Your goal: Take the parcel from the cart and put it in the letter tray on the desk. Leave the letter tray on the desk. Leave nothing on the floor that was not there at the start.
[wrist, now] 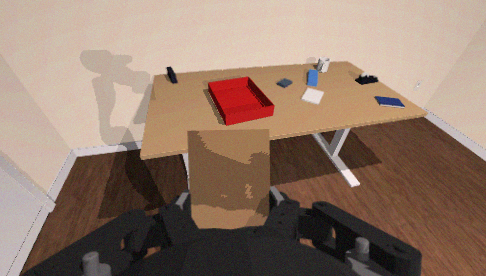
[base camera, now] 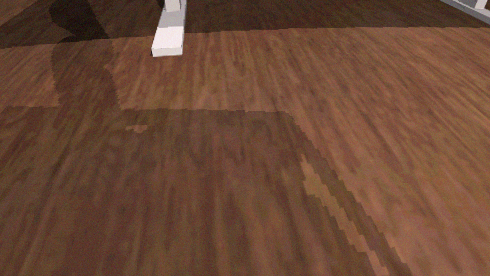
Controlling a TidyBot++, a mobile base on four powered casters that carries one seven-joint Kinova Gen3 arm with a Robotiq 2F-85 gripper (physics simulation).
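Frame: origin at the arm's base, x left, y ahead, z down, level; metres.
Seen in the pictures: gripper, between the fingertips: (wrist: 230, 199).
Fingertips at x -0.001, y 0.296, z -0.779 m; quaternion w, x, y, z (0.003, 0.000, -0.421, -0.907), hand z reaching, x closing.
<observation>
A point is followed by its place in that frame.
The parcel, a light brown box (wrist: 230, 175) {x -0.001, y 0.299, z -0.808 m}, is held between the fingers of my gripper (wrist: 230, 199) {x -0.001, y 0.296, z -0.779 m} in the wrist view. My gripper is shut on it. The red letter tray (wrist: 225, 116) {x 0.011, y 0.972, z -0.371 m} stands on the left part of the wooden desk (wrist: 170, 130) {x 0.268, y 0.936, z -0.324 m}, beyond the parcel in the view. The tray's inside shows no parcel. The parcel's top end appears just below the desk's near edge in the view and hides part of that edge. The cart does not show in either view.
On the desk are a black upright object (wrist: 172, 75) {x 0.338, y 1.409, z -0.374 m}, a dark small block (wrist: 284, 83) {x -0.362, y 1.354, z -0.341 m}, a blue box (wrist: 312, 78) {x -0.559, y 1.400, z -0.353 m}, a white pad (wrist: 313, 96) {x -0.505, y 1.207, z -0.333 m}, a white mug (wrist: 323, 65) {x -0.677, y 1.534, z -0.387 m}, a black item (wrist: 366, 79) {x -0.943, y 1.399, z -0.349 m} and a blue book (wrist: 389, 102) {x -0.946, y 1.133, z -0.335 m}. White desk feet (base camera: 168, 44) (wrist: 350, 176) stand on the floor.
</observation>
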